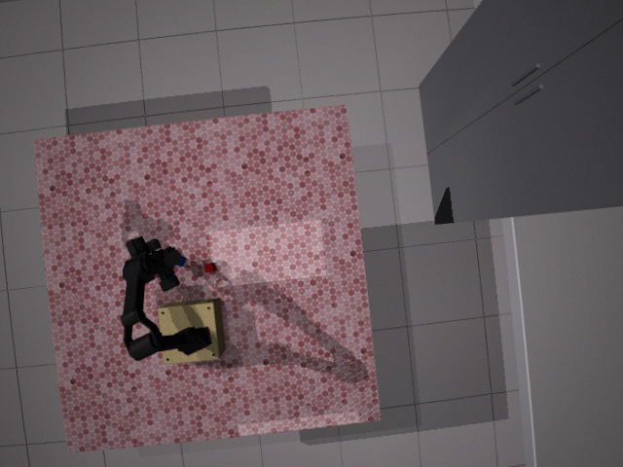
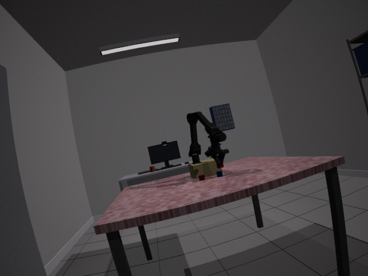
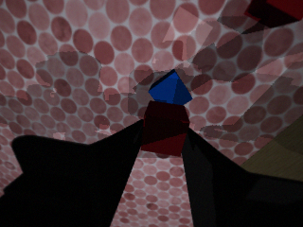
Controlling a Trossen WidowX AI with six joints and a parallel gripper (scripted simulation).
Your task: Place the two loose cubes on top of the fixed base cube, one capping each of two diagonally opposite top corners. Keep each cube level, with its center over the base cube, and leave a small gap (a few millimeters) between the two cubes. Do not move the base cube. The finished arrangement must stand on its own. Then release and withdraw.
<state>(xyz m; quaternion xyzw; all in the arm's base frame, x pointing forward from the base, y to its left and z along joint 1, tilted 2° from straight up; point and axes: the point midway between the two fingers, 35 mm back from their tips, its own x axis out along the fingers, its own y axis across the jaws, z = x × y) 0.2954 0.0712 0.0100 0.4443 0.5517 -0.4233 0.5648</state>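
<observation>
Now: the blue cube 50 mm below my gripper tip and 20 mm to the right of it.
</observation>
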